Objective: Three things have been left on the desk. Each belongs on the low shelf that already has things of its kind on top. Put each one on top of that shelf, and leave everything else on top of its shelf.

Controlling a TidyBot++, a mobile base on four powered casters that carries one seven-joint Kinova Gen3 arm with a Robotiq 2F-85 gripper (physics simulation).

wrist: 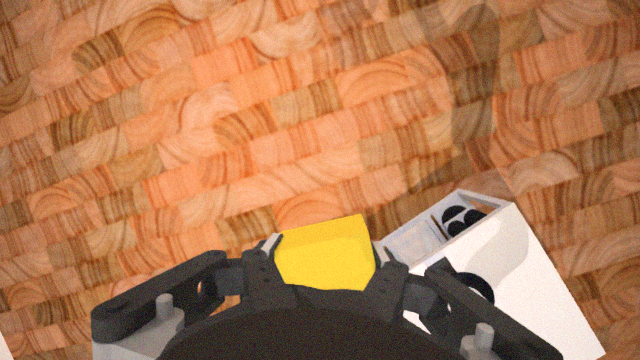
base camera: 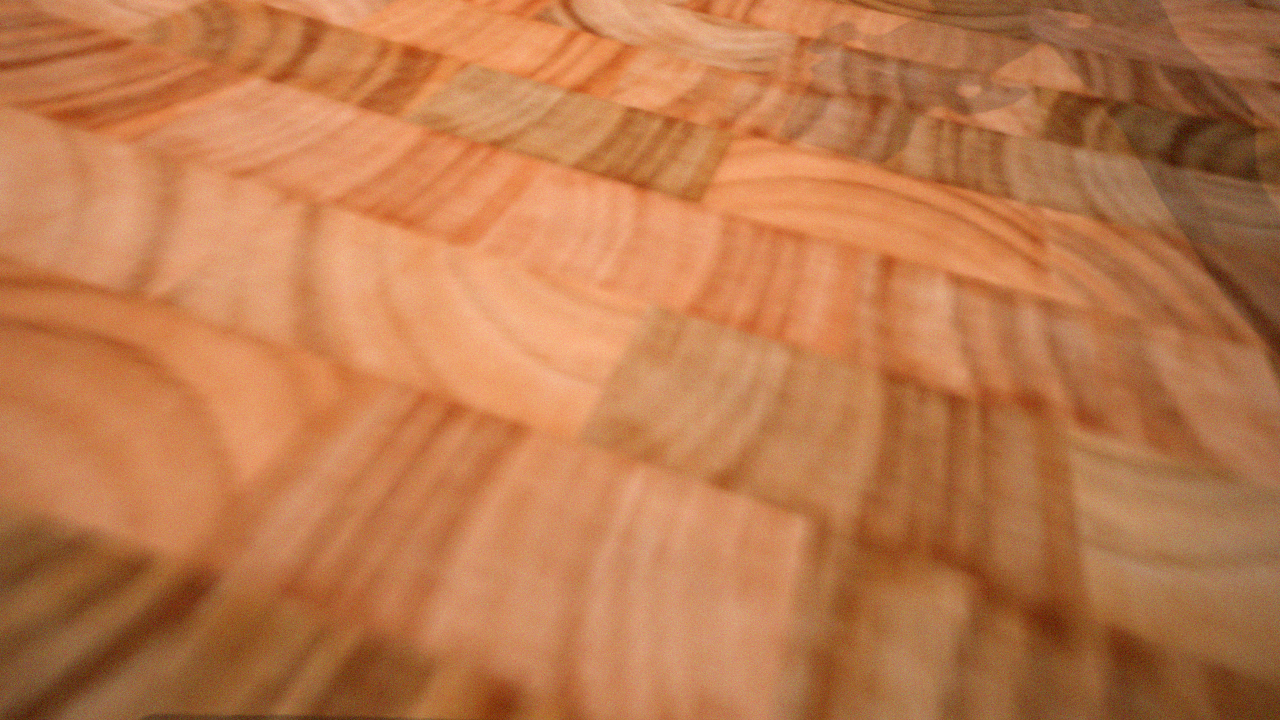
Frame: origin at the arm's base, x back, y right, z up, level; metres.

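Where they show: gripper, fingertip midpoint: (wrist: 324, 250).
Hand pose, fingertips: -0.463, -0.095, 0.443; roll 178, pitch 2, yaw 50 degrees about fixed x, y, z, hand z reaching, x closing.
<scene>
After its pixels a point has its place, as x, y, z.
A yellow block (wrist: 325, 252) @(-0.471, -0.086, 0.473) is held between the fingertips of my gripper (wrist: 324, 250) @(-0.463, -0.095, 0.443) in the wrist view. The gripper is shut on it, one finger pad on each side. Its lower part is hidden by the gripper's body. The block is up above the wooden floor. The desk, the low shelves and the other things for them do not show in either view.
The wooden floor (base camera: 537, 358) @(-0.457, -0.032, -0.396) (wrist: 200, 150) @(-0.896, -0.527, -0.396) spreads through both views. The white robot base (wrist: 530, 295) @(0.098, 0.158, -0.014), with a grey tray holding black round parts, is at the lower right of the wrist view. Shadows fall on the floor at the upper right. A pale edge shows at the lower left corner.
</scene>
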